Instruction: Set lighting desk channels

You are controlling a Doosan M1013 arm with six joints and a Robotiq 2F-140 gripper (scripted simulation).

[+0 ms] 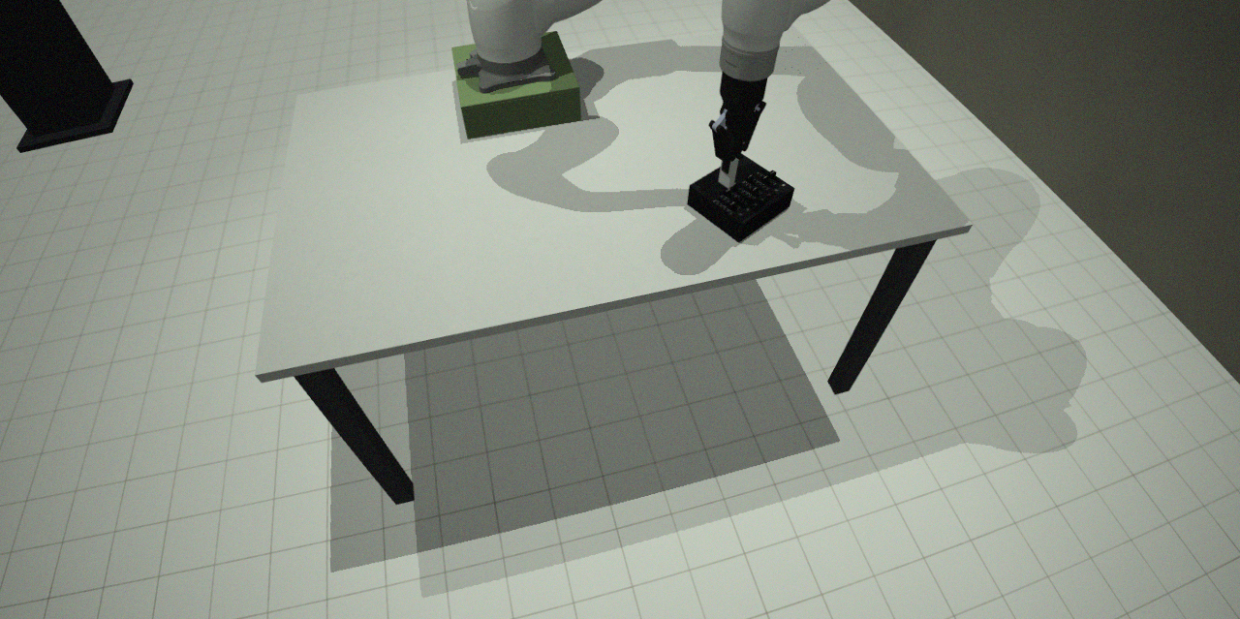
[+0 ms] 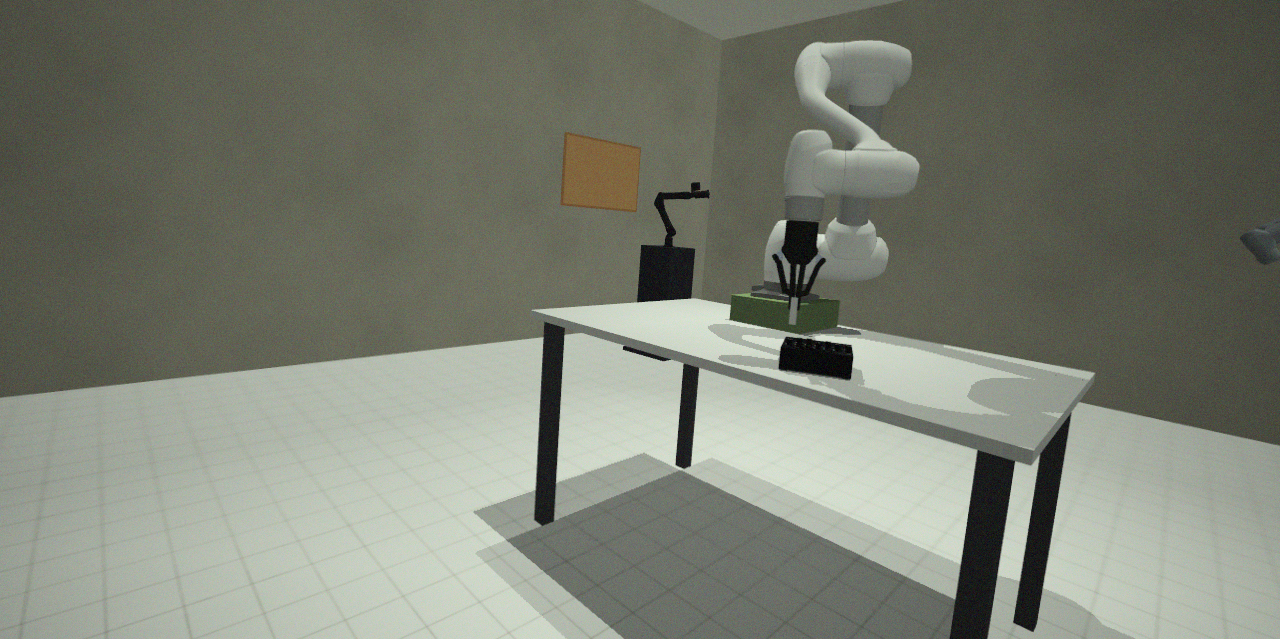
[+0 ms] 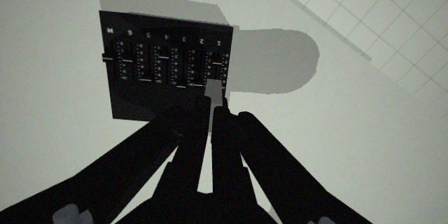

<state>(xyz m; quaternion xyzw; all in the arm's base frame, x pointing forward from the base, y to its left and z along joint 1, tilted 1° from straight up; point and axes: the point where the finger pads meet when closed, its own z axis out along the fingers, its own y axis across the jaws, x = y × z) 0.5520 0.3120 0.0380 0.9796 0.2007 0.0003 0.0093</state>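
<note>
The channel 5 fader cap lies 8 cm to the left of my hand, 7 cm below it and 4 cm behind it. Round my hand: channel 1 fader cap (7 cm below, 2 cm ahead, 1 cm to the left); then channel 3 fader cap (7 cm below, 3 cm to the left, 3 cm behind); then channel 2 fader cap (7 cm below, 2 cm to the left, 1 cm behind).
</note>
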